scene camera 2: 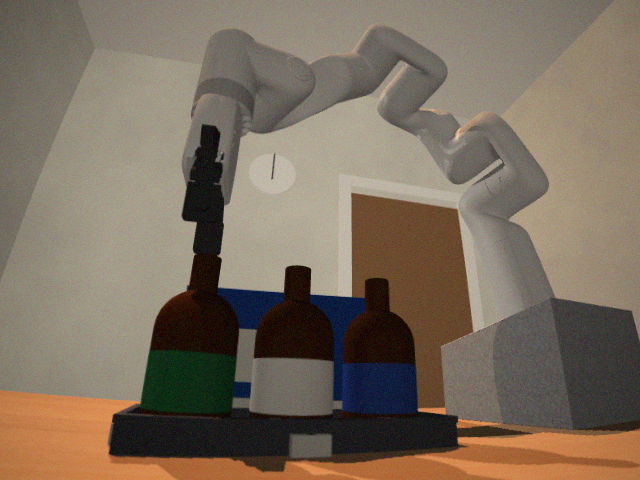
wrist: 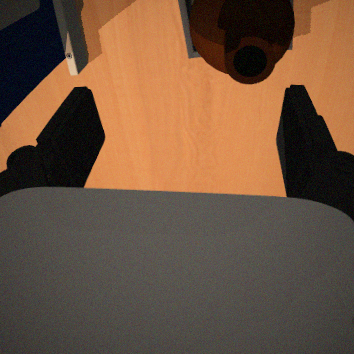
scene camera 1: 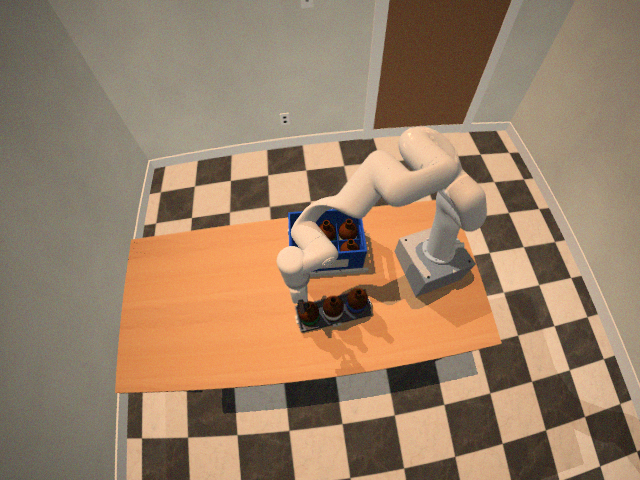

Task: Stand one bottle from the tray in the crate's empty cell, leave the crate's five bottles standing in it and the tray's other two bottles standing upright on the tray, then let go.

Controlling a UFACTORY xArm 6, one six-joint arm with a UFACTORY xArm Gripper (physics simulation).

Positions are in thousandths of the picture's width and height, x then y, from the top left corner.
Labels:
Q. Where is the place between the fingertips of my gripper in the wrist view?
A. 527, 312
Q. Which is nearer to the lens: the blue-labelled bottle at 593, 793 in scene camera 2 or the white-labelled bottle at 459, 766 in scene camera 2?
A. The white-labelled bottle.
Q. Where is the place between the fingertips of my gripper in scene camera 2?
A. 316, 499

